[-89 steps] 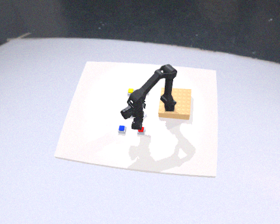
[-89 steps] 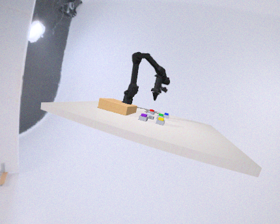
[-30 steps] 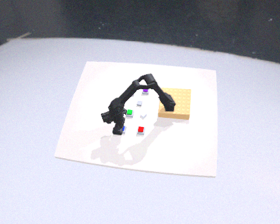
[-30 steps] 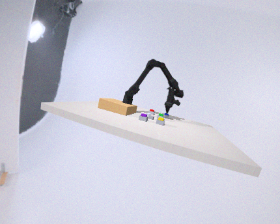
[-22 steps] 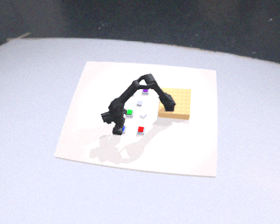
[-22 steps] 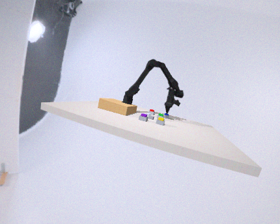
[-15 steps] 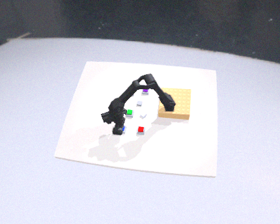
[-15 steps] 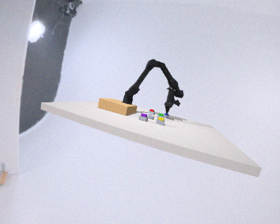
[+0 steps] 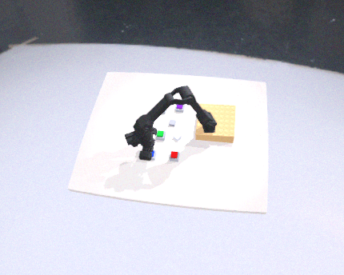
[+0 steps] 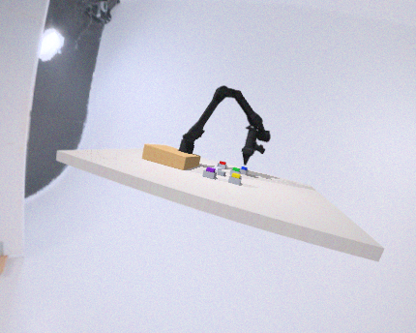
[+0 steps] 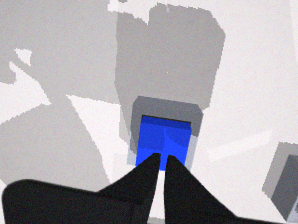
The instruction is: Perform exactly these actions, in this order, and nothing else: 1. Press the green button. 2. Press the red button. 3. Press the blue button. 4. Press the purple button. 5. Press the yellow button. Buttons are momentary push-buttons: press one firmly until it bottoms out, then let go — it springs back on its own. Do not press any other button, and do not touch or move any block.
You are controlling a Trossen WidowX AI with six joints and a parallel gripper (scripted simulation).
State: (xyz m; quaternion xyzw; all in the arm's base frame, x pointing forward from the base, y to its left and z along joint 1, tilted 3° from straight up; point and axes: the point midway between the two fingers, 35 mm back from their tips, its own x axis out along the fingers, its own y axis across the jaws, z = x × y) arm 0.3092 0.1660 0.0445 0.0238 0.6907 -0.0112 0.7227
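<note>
The blue button is 2 cm below my gripper tip. Round my gripper tip: green button 13 cm to the right, 4 cm behind, 2 cm below; white block 13 cm to the right, 13 cm behind, 4 cm below; red button 13 cm behind, 2 cm below.
</note>
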